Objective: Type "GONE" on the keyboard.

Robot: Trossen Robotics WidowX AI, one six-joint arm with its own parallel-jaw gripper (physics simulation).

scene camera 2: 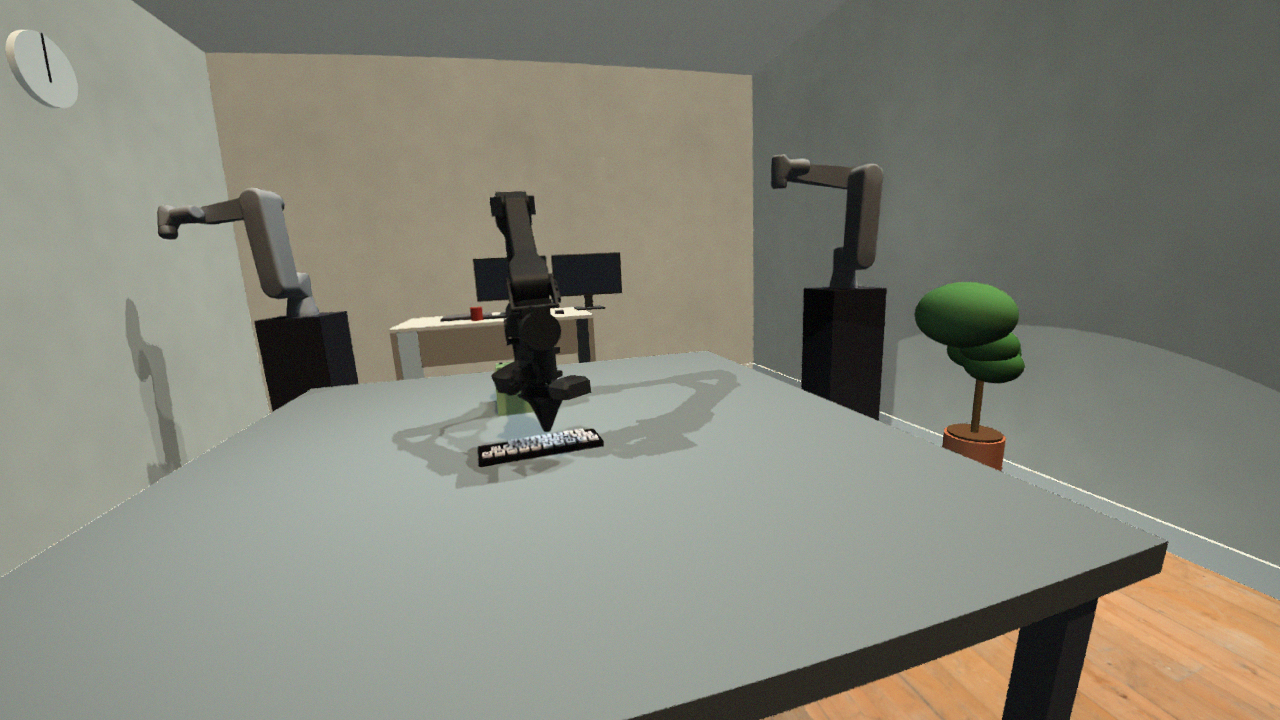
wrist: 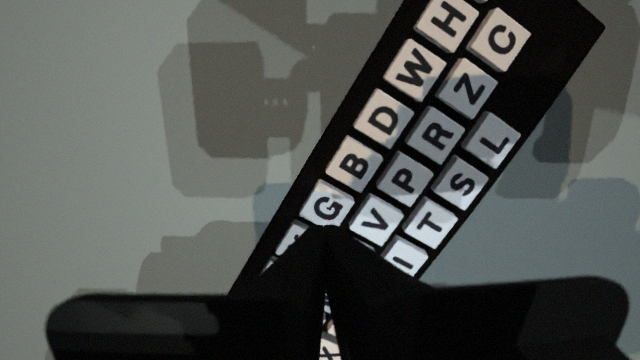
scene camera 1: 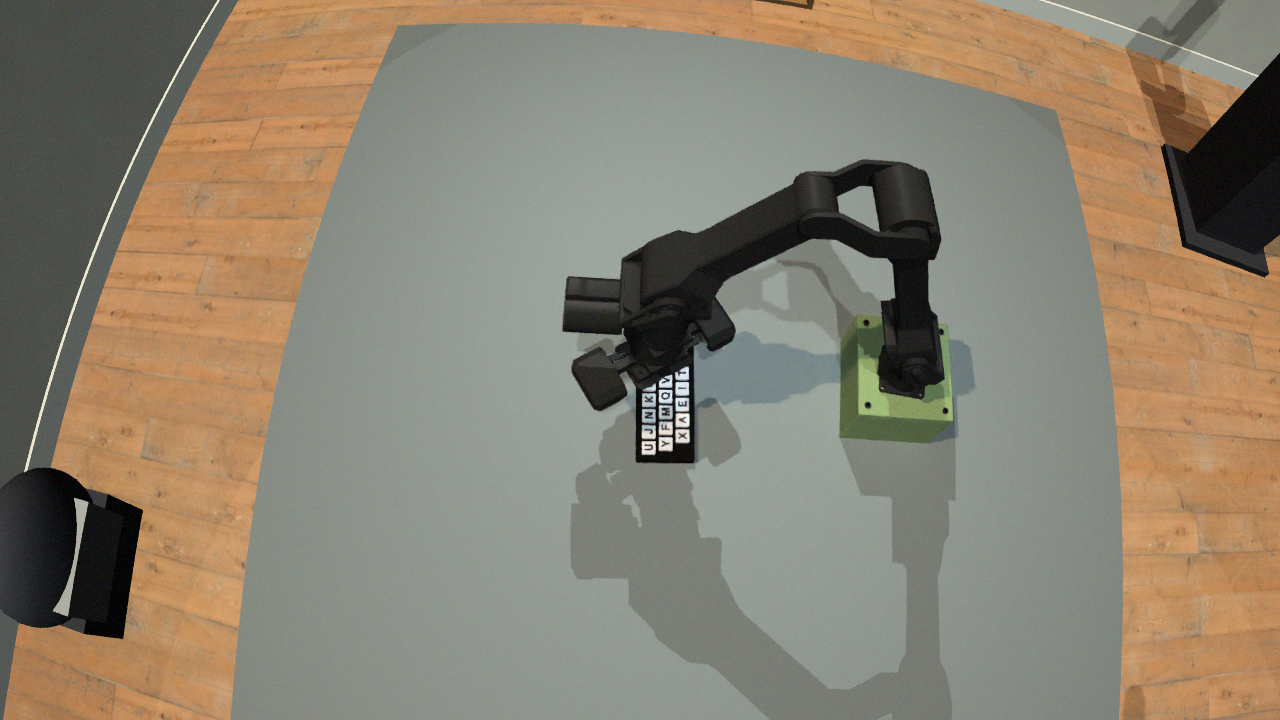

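Pixels of known places: gripper, fingertip midpoint: [scene camera 2: 547, 431] [wrist: 323, 237] [scene camera 1: 648, 378]; arm's base, origin of the base link: [scene camera 1: 902, 372].
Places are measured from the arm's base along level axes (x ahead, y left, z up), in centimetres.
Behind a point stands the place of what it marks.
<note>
The black keyboard [scene camera 1: 666, 457] @[y 13.6, x 27.6, z -8.4 cm] [scene camera 2: 541, 454] @[y 3.7, x 33.2, z -9.1 cm] [wrist: 560, 55] @[y -5.8, x 28.7, z -8.4 cm] lies on the table with white letter keys. My gripper [scene camera 2: 547, 427] @[y 5.0, x 31.5, z -5.6 cm] [wrist: 323, 237] @[y 5.0, x 31.5, z -5.6 cm] is shut and empty, fingertips pointing down close over the keyboard; whether they touch a key is unclear. In the wrist view the tips overlap the lower edge of the G key [wrist: 326, 204] @[y 4.7, x 31.6, z -7.9 cm], beside the V key [wrist: 376, 220] @[y 3.9, x 29.6, z -7.9 cm]. The fingers partly cover the key below G. The N key [scene camera 1: 648, 415] @[y 8.9, x 30.7, z -7.9 cm] and E key [scene camera 1: 682, 403] @[y 6.5, x 26.9, z -7.9 cm] show in scene camera 1. I cannot make out the O key; a key beyond H is cut off by the wrist view's top edge.
The arm's green base block [scene camera 1: 895, 428] @[y 6.1, x -0.9, z -4.1 cm] [scene camera 2: 512, 402] @[y -3.6, x 6.6, z -6.7 cm] stands on the grey table [scene camera 1: 465, 223] @[y -14.4, x 61.9, z -9.5 cm] [scene camera 2: 581, 555] @[y 9.2, x 63.5, z -9.5 cm]. Beyond the table are a desk [scene camera 2: 413, 324] with monitors, two pedestal-mounted arms and a potted plant [scene camera 2: 966, 313].
</note>
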